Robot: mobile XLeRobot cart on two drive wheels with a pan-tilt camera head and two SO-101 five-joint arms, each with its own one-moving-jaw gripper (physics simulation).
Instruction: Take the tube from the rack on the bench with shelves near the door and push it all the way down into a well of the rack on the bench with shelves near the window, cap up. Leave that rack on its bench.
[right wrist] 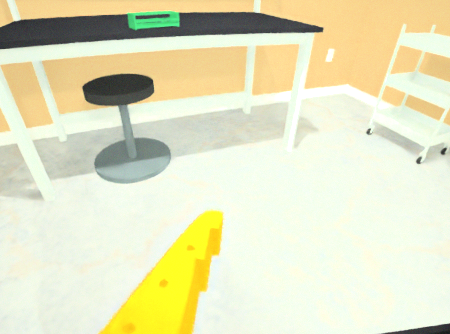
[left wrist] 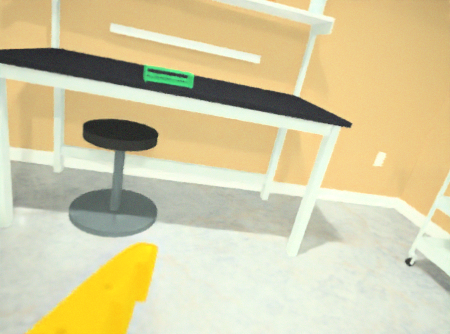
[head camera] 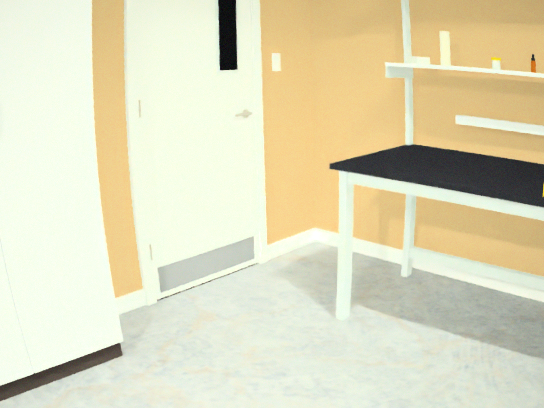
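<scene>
In the head view, the black-topped bench with shelves stands right of the door. A sliver of a yellow rack shows on it at the right picture edge; the tube does not show. A green rack sits on another black-topped bench, far ahead in both wrist views. My left gripper shows one yellow jaw, so it is fully open, empty, over the floor. My right gripper also shows one notched jaw, fully open and empty. Both are far from the racks.
A black stool stands before the green rack's bench. A white wheeled cart is at the right. The door and a tall white cabinet are at the left of the head view. Bottles stand on the upper shelf.
</scene>
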